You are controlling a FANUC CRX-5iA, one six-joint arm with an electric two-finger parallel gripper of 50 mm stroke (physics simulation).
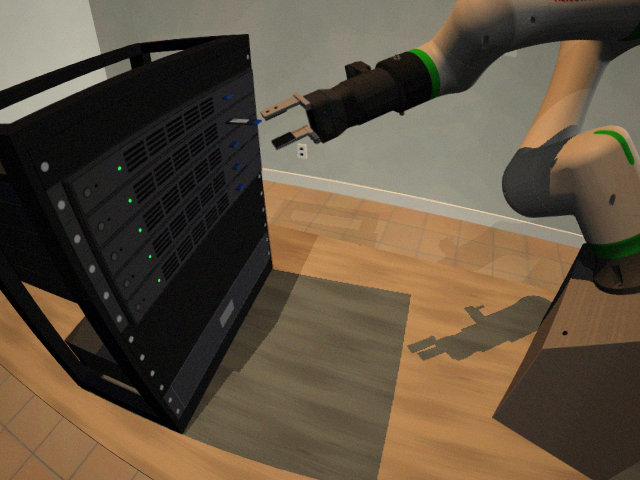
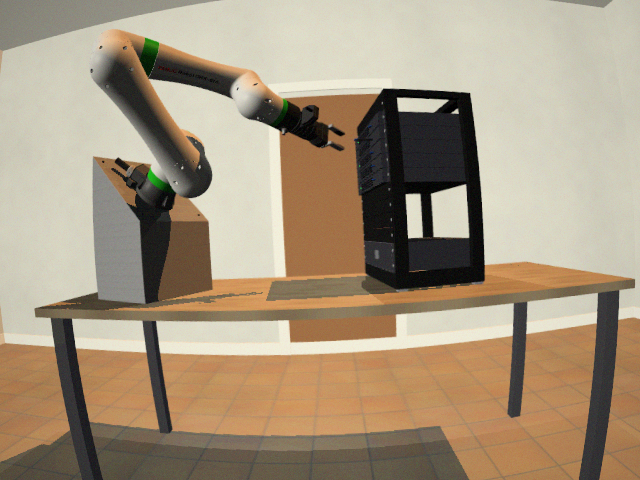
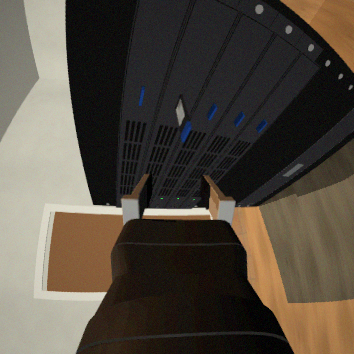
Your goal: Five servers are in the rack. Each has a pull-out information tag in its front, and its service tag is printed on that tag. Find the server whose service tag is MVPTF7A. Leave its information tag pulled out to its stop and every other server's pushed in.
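Places are measured from the arm's base along level axes (x ahead, y left, z up), in metres.
Pixels of known places: gripper, fingertip midpoint: [image 1: 268, 131] [image 2: 342, 141] [image 3: 175, 184]; arm's base, link origin: [image 1: 636, 269] [image 2: 154, 196].
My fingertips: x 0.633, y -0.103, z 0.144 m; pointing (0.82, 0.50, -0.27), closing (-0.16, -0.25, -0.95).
Ahead of a thing's pixels: the offset from my fingertips to its top centre. Level surfaces: height alone.
Five dark servers sit one above another in the black rack [image 1: 222, 273] [image 2: 400, 222]. The second server's information tag @(dz +0.000, dx +0.064, dy -0.049 m) [image 1: 239, 121] [image 3: 180, 112] is pulled out; its white label face shows, too small to read, with a blue end. The blue ends of the top tag @(dz +0.044, dx +0.081, dy -0.052 m) [image 1: 227, 97] [image 3: 142, 96], third tag @(dz -0.045, dx +0.080, dy -0.052 m) [image 1: 234, 144] [image 3: 212, 111], fourth tag @(dz -0.089, dx +0.081, dy -0.052 m) [image 1: 237, 166] [image 3: 239, 119] and fifth tag @(dz -0.134, dx +0.081, dy -0.052 m) [image 1: 239, 187] [image 3: 261, 126] sit close to the server fronts. My gripper [image 1: 268, 128] [image 2: 342, 141] [image 3: 175, 184] is open and empty, in front of the rack near the pulled-out tag, not touching it.
The rack stands on the wooden table @(dz -0.477 m) [image 1: 444, 413] [image 2: 547, 276]. The arm's pedestal [image 1: 578, 392] [image 2: 118, 242] stands at the table's other end. A brown door [image 2: 323, 206] is in the wall behind. Green lights show on the server fronts.
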